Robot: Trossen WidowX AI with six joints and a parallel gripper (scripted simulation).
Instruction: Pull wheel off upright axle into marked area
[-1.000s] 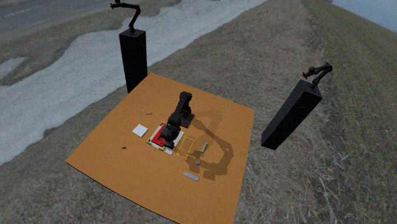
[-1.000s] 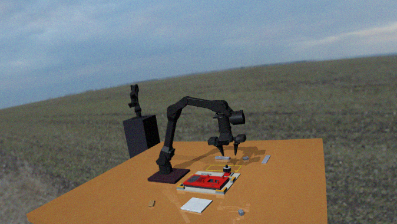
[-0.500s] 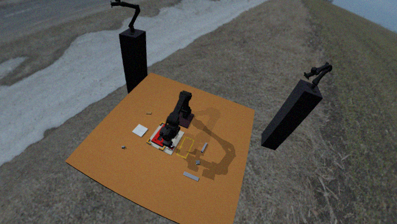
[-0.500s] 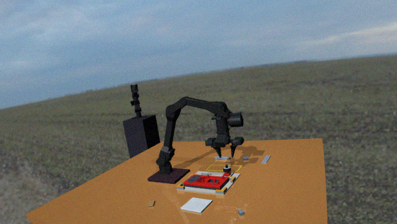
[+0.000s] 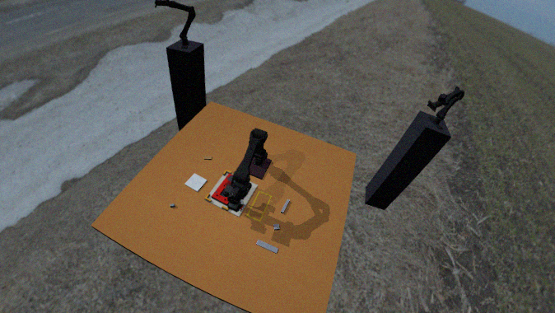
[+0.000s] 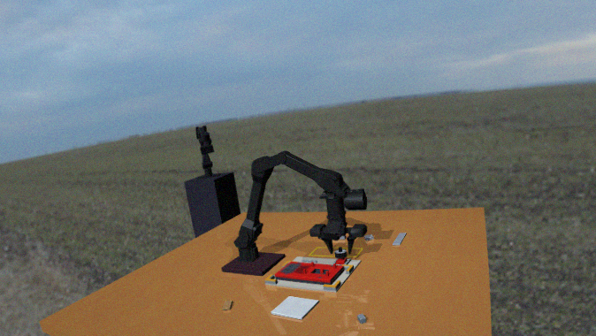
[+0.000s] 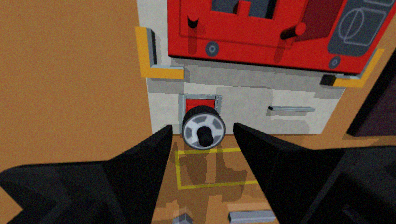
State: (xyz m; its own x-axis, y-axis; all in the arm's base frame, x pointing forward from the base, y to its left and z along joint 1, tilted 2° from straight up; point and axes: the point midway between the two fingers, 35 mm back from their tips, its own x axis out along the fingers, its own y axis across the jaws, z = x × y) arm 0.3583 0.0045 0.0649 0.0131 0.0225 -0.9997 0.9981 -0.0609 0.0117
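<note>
Now: the wheel right at my gripper tip. From my gripper tip the other things lie so: white plate 5 cm behind, 31 cm to the right, 3 cm below; axle right at my gripper tip.
</note>
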